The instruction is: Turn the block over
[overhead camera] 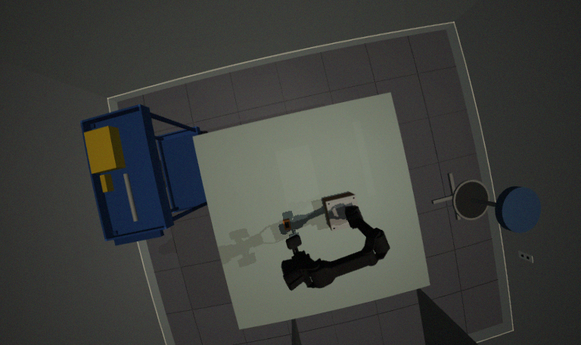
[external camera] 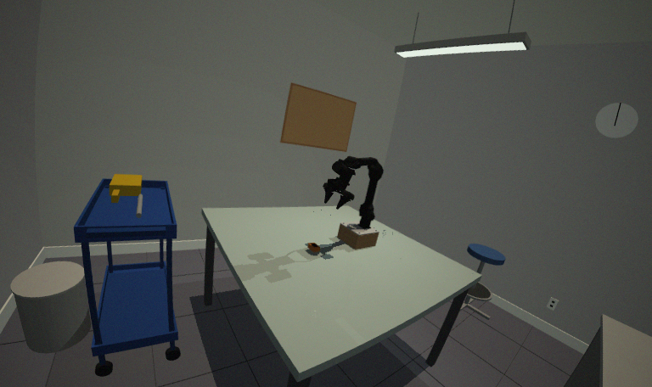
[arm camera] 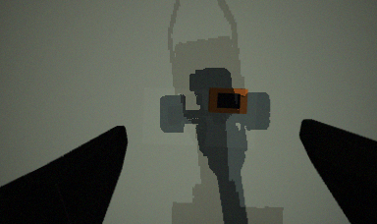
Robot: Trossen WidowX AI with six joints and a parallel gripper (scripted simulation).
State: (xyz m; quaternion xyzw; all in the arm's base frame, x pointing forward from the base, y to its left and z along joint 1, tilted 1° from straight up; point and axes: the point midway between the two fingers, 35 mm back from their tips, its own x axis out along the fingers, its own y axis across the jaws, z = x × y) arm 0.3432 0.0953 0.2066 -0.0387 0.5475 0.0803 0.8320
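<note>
The block is 2 cm ahead of my gripper tip, 4 cm to the right of it and 25 cm below it.
</note>
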